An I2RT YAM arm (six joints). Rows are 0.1 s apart.
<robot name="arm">
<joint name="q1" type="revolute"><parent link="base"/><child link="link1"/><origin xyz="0 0 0.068"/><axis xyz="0 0 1"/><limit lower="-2.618" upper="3.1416"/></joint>
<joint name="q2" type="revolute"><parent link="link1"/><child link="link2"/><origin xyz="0.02 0.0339 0.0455"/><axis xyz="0 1 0"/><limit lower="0" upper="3.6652"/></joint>
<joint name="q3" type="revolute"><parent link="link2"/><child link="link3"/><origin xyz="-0.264 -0.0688 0"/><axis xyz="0 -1 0"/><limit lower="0" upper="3.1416"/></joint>
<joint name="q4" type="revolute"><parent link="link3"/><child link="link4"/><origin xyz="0.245 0.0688 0.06"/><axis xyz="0 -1 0"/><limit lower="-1.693" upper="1.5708"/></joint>
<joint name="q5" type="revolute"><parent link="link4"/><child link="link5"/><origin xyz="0.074 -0.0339 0.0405"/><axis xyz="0 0 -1"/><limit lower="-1.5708" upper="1.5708"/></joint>
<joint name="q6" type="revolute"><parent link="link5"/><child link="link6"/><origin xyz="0.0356 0 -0.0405"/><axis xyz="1 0 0"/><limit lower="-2.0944" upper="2.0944"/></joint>
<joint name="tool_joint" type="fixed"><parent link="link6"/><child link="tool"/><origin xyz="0 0 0" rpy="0 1.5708 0"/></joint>
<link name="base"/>
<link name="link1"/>
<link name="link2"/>
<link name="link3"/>
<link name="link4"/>
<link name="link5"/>
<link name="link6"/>
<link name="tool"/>
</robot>
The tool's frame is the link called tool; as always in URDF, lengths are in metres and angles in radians.
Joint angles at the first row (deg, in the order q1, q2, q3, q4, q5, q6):
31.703 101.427 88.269 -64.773 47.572 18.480
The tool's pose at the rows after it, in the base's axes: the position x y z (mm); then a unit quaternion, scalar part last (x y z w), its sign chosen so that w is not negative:
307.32 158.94 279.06 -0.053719 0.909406 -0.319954 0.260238
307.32 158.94 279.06 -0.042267 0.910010 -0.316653 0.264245
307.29 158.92 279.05 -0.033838 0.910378 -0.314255 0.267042
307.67 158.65 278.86 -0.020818 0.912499 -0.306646 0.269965
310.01 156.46 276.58 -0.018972 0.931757 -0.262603 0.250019
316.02 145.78 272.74 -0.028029 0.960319 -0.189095 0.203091
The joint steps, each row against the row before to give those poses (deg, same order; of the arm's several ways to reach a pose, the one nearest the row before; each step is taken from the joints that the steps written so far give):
0.000 0.000 0.000 -0.021 -0.001 1.136
0.000 0.000 0.000 0.000 0.000 1.442
0.000 0.000 -0.001 -0.021 0.000 1.071
-0.108 0.000 0.001 0.107 -0.524 1.554
-0.963 -0.021 0.000 0.460 -6.098 -0.111
-2.950 0.000 0.000 0.131 -11.103 -2.644

